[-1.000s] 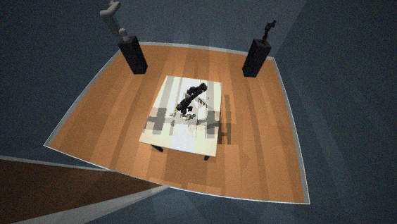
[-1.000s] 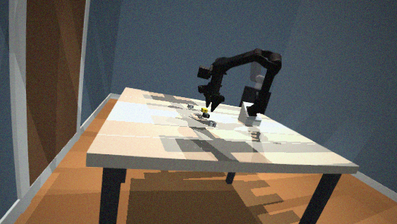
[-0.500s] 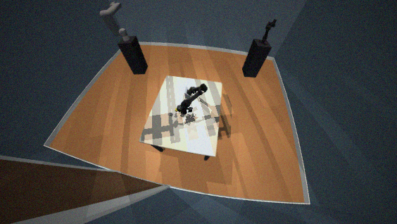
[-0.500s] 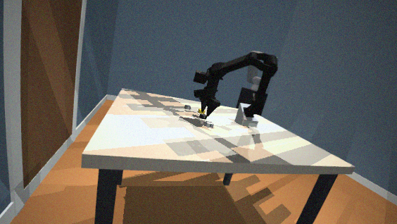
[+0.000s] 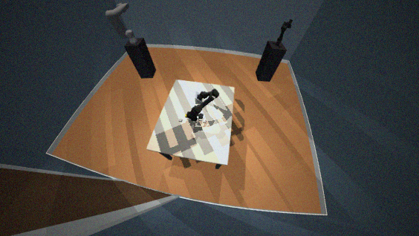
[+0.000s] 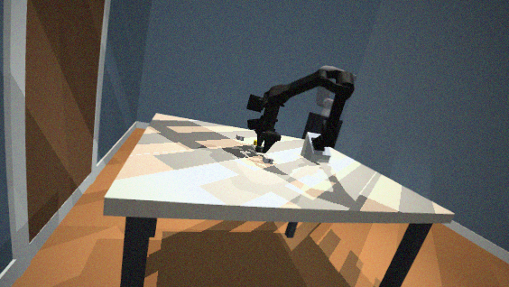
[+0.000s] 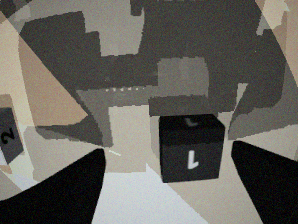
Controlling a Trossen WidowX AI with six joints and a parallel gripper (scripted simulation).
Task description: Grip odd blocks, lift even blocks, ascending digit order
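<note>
My gripper tip is now 10 mm to the left of the black block. Also, from my gripper tip: grey block (30 mm ahead, 180 mm to the right); then yellow block (40 mm behind, 120 mm to the right); then pale block (30 mm ahead, 110 mm to the left).
</note>
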